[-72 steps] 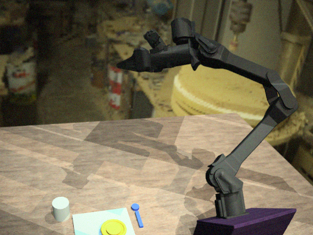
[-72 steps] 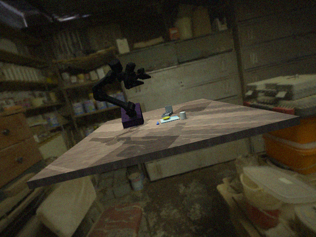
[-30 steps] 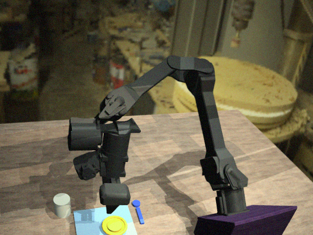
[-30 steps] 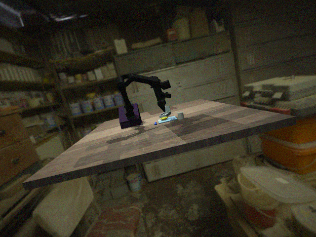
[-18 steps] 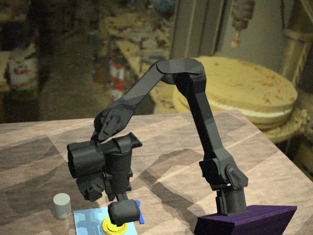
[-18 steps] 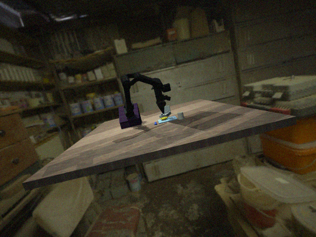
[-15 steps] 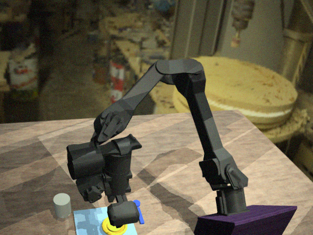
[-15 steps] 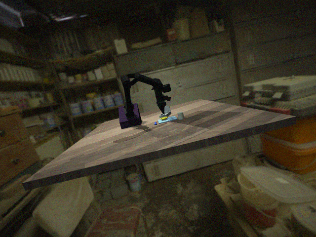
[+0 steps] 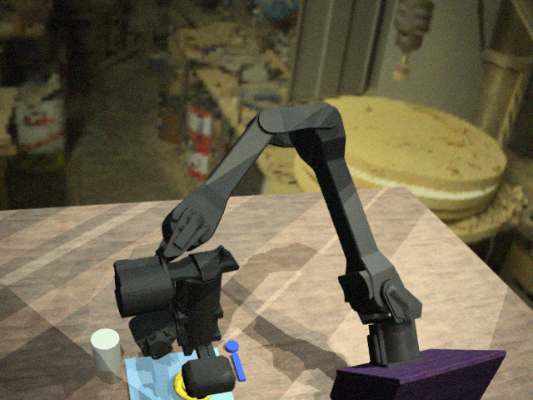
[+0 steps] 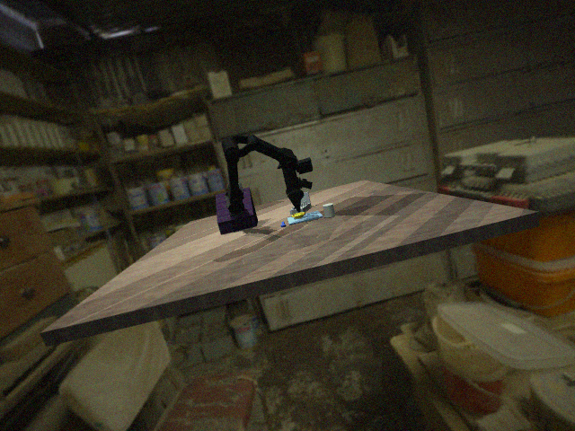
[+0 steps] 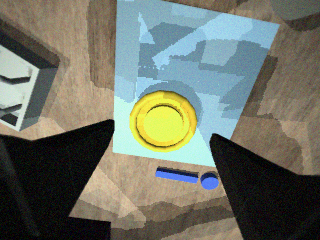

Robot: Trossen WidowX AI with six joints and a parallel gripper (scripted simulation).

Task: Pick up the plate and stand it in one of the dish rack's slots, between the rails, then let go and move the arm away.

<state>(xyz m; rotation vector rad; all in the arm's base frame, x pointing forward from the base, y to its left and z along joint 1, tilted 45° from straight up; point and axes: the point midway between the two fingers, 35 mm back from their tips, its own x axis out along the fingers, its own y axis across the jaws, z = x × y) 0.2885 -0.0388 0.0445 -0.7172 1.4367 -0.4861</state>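
Now: gripper tip 2 cm above the yellow plate. The rest, counted from my gripper tip: blue spoon 8 cm behind, 6 cm to the right, 3 cm below; pale cup 13 cm ahead, 7 cm to the right, 1 cm below; grey dish rack 1 cm ahead, 18 cm to the left, 2 cm below.
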